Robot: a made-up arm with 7 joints.
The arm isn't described. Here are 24 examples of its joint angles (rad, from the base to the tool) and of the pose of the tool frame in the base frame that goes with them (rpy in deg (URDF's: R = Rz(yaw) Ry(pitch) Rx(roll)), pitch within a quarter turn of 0, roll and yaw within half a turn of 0; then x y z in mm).
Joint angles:
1: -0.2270 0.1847 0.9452 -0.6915 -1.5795 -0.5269 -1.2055
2: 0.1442 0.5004 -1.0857 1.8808 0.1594 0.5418 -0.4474
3: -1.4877 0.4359 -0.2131 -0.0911 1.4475 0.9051 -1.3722
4: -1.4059 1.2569 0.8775 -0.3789 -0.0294 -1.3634 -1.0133
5: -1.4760 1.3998 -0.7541 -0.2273 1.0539 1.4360 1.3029
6: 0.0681 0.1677 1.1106 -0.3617 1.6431 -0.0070 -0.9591
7: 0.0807 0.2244 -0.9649 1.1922 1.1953 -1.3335 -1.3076
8: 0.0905 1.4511 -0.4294 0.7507 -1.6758 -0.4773 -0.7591
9: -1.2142 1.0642 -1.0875 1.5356 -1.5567 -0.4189 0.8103
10: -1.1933 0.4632 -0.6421 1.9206 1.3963 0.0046 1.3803
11: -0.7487 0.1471 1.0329 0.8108 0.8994 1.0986 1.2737
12: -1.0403 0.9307 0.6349 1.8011 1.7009 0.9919 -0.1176
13: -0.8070 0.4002 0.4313 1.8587 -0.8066 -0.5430 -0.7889
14: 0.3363 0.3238 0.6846 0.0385 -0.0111 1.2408 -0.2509
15: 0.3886 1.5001 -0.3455 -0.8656 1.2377 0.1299 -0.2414
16: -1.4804 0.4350 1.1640 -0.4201 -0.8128 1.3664 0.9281
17: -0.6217 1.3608 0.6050 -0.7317 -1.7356 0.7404 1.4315
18: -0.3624 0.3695 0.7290 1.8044 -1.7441 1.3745 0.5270
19: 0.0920 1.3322 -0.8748 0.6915 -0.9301 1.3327 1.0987
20: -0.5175 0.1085 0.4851 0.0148 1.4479 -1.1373 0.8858
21: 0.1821 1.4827 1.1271 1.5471 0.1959 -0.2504 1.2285
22: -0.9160 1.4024 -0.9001 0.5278 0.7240 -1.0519 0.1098
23: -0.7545 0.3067 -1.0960 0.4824 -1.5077 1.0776 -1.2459
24: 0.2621 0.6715 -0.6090 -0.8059 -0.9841 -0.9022 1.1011
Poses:
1: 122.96 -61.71 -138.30 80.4 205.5 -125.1
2: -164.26 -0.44 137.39 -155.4 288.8 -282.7
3: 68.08 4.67 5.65 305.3 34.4 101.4
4: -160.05 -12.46 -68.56 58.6 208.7 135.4
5: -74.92 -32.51 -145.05 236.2 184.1 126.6
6: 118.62 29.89 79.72 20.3 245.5 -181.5
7: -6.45 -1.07 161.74 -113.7 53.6 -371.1
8: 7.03 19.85 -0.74 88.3 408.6 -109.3
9: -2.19 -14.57 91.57 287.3 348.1 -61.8
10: 136.92 -11.85 -24.12 317.8 199.2 -224.0
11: 89.30 -12.10 114.15 223.7 168.7 -308.6
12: 128.16 13.68 109.56 217.4 339.9 -164.0
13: -36.28 18.09 8.94 205.1 183.0 -333.9
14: 88.45 69.78 122.42 -54.0 248.9 -271.2
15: 121.29 40.60 -40.58 67.3 171.3 -104.2
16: -53.98 -0.12 37.94 244.1 189.4 68.4
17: -4.40 -18.25 35.34 142.1 170.7 80.2
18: 174.87 22.07 -72.08 62.2 140.6 -370.7
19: 151.90 -22.25 97.09 -26.0 373.2 -178.8
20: 111.76 -62.75 -63.96 236.1 90.3 -202.4
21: 24.96 -57.92 140.10 -18.0 460.7 -6.1
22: 97.41 40.16 -53.93 245.0 277.5 -83.3
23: -96.65 -24.88 -119.37 195.3 -24.3 -301.5
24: -61.05 22.97 27.06 35.2 97.3 -162.7
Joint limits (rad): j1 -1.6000..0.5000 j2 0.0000..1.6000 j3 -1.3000..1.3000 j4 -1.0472..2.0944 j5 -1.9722..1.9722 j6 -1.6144..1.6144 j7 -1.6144..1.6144
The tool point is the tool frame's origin. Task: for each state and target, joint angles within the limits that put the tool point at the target. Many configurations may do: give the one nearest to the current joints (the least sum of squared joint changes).
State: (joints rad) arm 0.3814 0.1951 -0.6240 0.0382 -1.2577 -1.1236 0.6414
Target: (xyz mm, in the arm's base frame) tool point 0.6 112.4 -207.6
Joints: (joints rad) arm 0.4448 0.4624 -0.4261 -0.5358 -1.1330 -1.2090 0.6414
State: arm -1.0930 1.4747 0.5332 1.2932 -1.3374 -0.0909 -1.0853
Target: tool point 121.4 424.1 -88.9
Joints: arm -0.8970 1.3593 0.5353 1.9143 -1.3497 -0.0959 -1.0853
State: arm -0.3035 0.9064 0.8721 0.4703 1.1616 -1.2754 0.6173
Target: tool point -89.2 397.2 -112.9
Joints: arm 0.5000 0.9173 1.3000 0.8758 1.1402 -1.0680 0.6173
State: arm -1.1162 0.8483 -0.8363 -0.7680 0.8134 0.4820 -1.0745
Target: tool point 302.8 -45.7 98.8
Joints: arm -1.6000 0.4395 -0.5476 -0.1170 0.7757 0.5006 -1.0745
